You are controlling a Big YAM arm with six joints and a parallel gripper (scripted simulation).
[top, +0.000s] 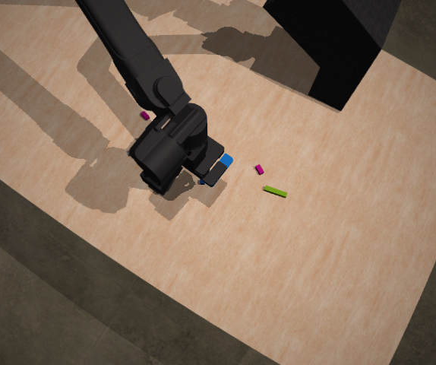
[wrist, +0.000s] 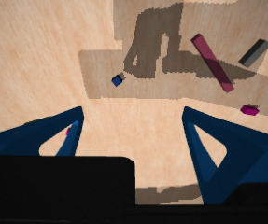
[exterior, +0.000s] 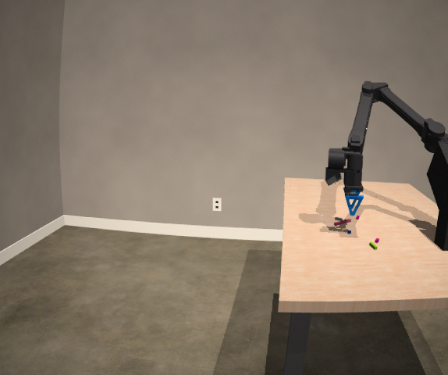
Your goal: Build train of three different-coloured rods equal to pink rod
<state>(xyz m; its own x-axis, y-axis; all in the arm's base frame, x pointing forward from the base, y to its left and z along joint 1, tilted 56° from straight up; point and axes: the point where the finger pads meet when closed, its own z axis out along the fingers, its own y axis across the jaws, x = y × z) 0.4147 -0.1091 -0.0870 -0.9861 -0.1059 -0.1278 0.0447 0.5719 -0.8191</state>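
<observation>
My hand is 8 cm above the blue rod and 2 cm to the right of it. Also, from my hand: grey rod (15 cm to the right, 8 cm below, 3 cm ahead); pink rod (10 cm to the right, 8 cm below, 2 cm ahead); lime rod (16 cm to the left, 8 cm below, 7 cm behind).
</observation>
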